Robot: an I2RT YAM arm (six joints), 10 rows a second.
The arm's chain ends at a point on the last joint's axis. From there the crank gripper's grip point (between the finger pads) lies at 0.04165 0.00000 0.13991 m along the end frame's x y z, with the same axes.
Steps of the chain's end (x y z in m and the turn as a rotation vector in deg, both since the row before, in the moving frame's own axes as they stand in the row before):
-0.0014, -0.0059, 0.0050, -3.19, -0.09, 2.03
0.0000, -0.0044, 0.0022, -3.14, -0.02, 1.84
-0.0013, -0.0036, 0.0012, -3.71, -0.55, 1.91
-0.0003, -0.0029, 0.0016, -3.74, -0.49, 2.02
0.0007, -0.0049, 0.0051, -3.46, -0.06, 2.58
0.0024, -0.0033, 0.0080, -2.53, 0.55, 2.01
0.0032, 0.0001, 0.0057, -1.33, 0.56, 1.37
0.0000, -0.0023, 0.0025, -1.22, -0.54, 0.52
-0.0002, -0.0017, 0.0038, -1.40, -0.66, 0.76
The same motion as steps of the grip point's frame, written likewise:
-0.0018, 0.0034, 0.0048, -3.19, -0.09, 2.03
-0.0002, 0.0046, 0.0020, -3.14, -0.02, 1.84
-0.0028, 0.0068, 0.0013, -3.71, -0.55, 1.91
-0.0017, 0.0077, 0.0016, -3.74, -0.49, 2.02
0.0003, 0.0054, 0.0048, -3.46, -0.06, 2.58
0.0036, 0.0043, 0.0074, -2.53, 0.55, 2.01
0.0045, 0.0044, 0.0052, -1.33, 0.56, 1.37
-0.0013, 0.0011, 0.0029, -1.22, -0.54, 0.52
-0.0018, 0.0023, 0.0042, -1.40, -0.66, 0.76

